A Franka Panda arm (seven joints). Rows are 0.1 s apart.
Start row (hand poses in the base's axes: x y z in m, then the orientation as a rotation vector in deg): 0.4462, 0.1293, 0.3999, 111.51, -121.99, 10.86
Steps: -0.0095, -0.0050, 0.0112, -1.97, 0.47, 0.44; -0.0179, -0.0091, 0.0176, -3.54, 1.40, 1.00; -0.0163, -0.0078, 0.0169, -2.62, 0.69, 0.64; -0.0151, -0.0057, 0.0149, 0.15, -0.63, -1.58; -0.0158, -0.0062, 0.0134, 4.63, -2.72, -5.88; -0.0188, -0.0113, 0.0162, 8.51, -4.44, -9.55; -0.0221, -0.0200, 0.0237, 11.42, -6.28, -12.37; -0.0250, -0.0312, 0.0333, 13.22, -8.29, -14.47; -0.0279, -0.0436, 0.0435, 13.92, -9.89, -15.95; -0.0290, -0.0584, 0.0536, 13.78, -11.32, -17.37; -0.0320, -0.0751, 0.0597, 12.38, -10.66, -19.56; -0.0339, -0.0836, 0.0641, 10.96, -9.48, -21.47
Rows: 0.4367, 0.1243, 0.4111, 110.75, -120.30, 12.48; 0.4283, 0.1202, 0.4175, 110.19, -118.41, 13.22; 0.4299, 0.1215, 0.4168, 110.53, -119.65, 12.95; 0.4311, 0.1236, 0.4148, 110.03, -123.93, 11.05; 0.4304, 0.1231, 0.4133, 108.13, -131.46, 7.66; 0.4274, 0.1180, 0.4161, 106.19, -137.83, 4.51; 0.4241, 0.1093, 0.4236, 104.60, -143.03, 2.61; 0.4212, 0.0981, 0.4332, 103.27, -147.15, 2.24; 0.4183, 0.0857, 0.4434, -100.52, 147.66, -2.77; 0.4172, 0.0709, 0.4535, -97.96, 148.30, -4.09; 0.4142, 0.0542, 0.4596, -95.97, 151.40, -4.59; 0.4123, 0.0457, 0.4640, 93.28, -152.44, 4.59
